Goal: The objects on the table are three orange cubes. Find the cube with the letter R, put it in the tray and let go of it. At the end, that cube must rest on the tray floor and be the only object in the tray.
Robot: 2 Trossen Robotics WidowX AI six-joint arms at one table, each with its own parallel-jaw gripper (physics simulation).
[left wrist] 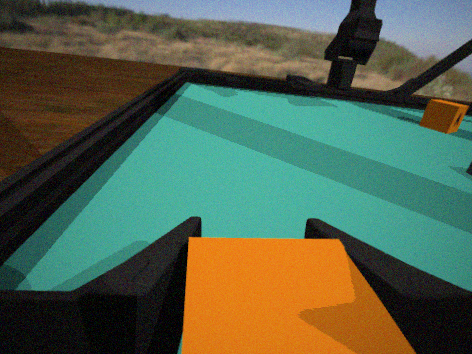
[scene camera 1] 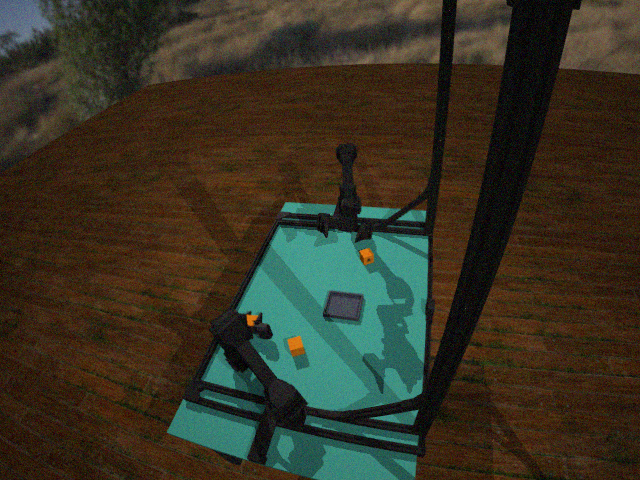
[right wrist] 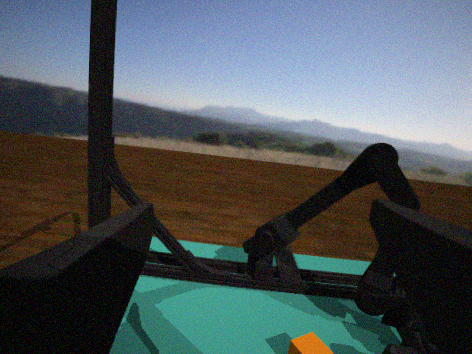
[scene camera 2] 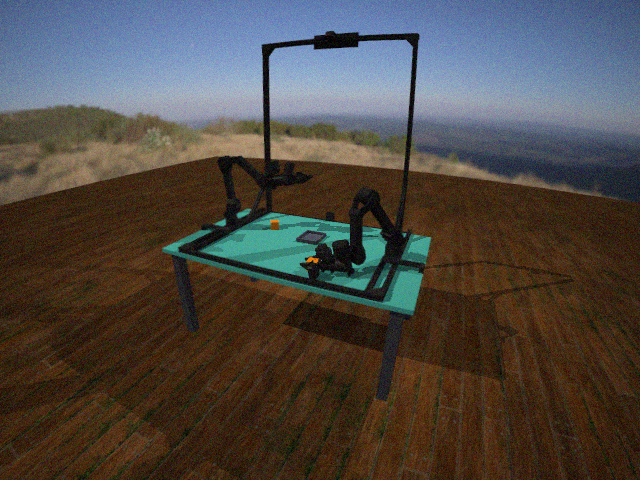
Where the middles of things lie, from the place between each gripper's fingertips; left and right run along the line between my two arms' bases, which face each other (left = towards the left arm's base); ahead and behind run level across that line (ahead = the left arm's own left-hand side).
Scene:
The dark square tray [scene camera 1: 342, 305] is 31 cm behind my left hand, 10 cm to the right of it and 2 cm below it.
My right gripper is now 320 mm above the dark square tray, 20 mm to the right of it and 10 mm short of it.

